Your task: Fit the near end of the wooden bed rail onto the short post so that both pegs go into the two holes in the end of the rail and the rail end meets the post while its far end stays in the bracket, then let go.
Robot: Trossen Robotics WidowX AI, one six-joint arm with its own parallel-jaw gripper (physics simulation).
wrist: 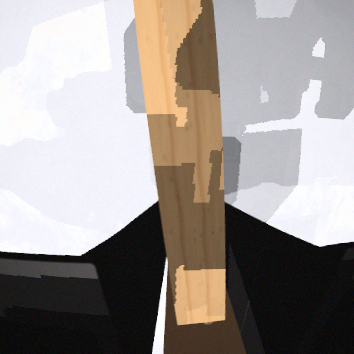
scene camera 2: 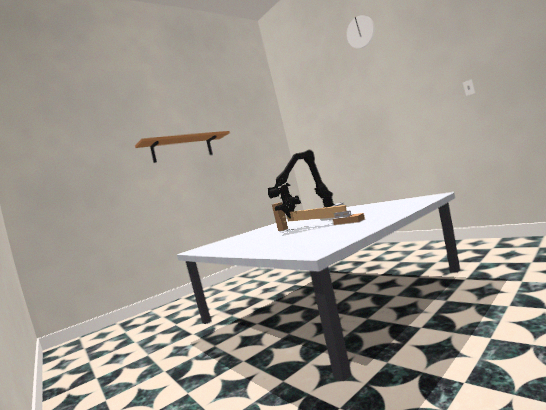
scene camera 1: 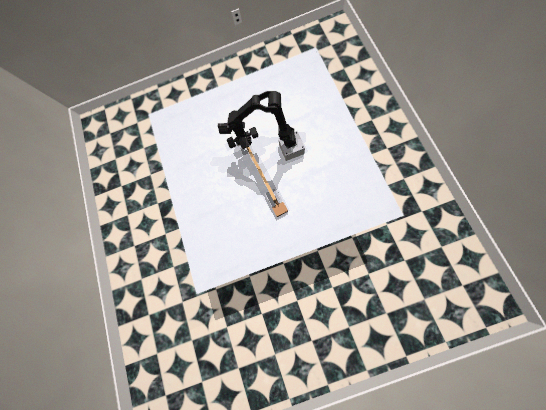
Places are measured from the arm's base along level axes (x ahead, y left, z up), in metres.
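Pixels of known places: gripper, fingertip midpoint: (wrist: 187,206) (scene camera 2: 291,218); arm's base, link origin: (scene camera 2: 329,206) (scene camera 1: 290,142).
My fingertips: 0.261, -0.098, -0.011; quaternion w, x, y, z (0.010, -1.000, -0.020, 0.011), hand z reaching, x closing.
Note:
Ahead of a thing's pixels: the offset from my fingertips to its middle, as dx, dy, dz. "spot": to the spot under its first point. Level surfaces: height alone.
The light wooden bed rail {-0.024, +0.189, +0.005} (scene camera 1: 263,179) (scene camera 2: 316,213) (wrist: 186,140) lies nearly level above the white table {dz -0.068} (scene camera 1: 332,183) (scene camera 2: 312,248). Its far end sits in the metal bracket (scene camera 2: 343,212) on a wooden base board {-0.054, +0.411, -0.050} (scene camera 1: 280,210) (scene camera 2: 350,219). My gripper (scene camera 1: 244,146) (scene camera 2: 288,204) (wrist: 187,206) is shut on the rail close to its near end. The short dark post {spot: +0.041, -0.077, -0.006} (scene camera 2: 279,221) (wrist: 205,338) stands right at that end. In the wrist view the rail end lies close against the post, and only a sliver of one peg {spot: +0.007, -0.027, +0.042} (wrist: 208,321) shows between them. The holes are hidden.
The arm's grey base (scene camera 1: 291,151) stands on the table to the right of the rail. A wooden wall shelf (scene camera 2: 182,139) and a round clock (scene camera 2: 359,31) hang on the walls, far off. The table edges are well away from the rail.

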